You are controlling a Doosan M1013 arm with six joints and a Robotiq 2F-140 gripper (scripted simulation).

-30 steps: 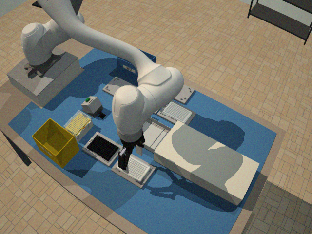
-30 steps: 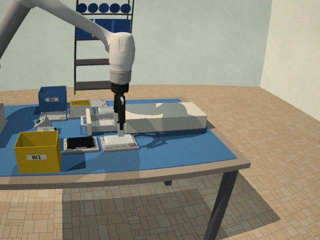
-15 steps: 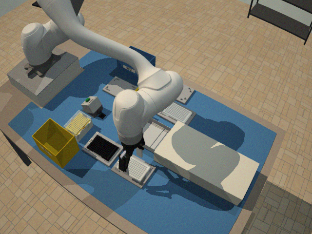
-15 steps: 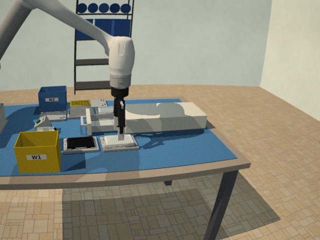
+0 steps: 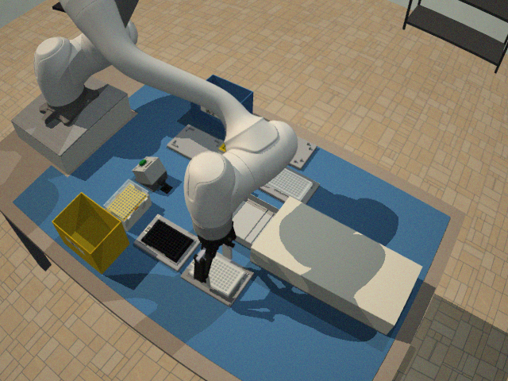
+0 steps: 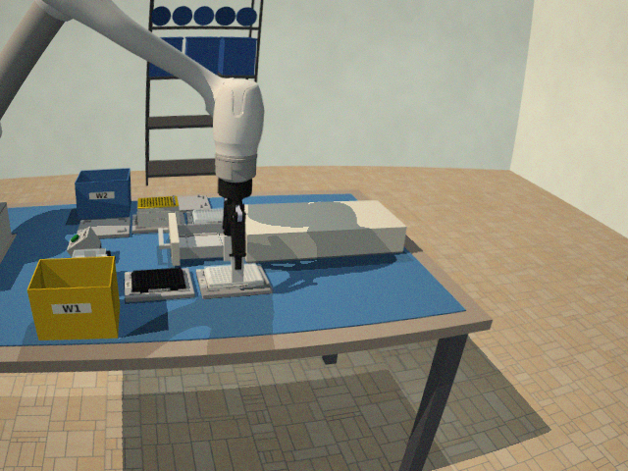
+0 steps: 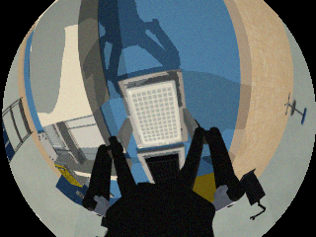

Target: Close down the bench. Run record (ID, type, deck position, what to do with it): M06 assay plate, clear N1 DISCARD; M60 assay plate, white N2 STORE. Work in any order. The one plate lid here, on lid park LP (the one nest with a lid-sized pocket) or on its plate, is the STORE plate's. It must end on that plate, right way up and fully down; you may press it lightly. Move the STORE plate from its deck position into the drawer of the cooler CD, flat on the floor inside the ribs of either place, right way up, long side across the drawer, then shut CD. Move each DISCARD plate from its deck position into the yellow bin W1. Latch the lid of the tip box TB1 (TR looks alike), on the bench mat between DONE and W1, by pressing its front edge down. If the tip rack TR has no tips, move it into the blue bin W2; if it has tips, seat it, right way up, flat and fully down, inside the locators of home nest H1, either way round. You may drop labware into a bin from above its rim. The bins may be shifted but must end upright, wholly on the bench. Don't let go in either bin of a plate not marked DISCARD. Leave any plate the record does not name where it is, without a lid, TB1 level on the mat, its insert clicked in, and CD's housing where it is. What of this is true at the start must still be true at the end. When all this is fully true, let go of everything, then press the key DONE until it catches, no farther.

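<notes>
Right now the nest N2 is 50 mm below my hand. From my hand the other things lie so: cooler CD (180 mm to the left, 130 mm ahead, 30 mm below); then drawer (190 mm to the left, 30 mm below); then black plate (180 mm behind, 40 mm below, 10 mm to the left).
</notes>
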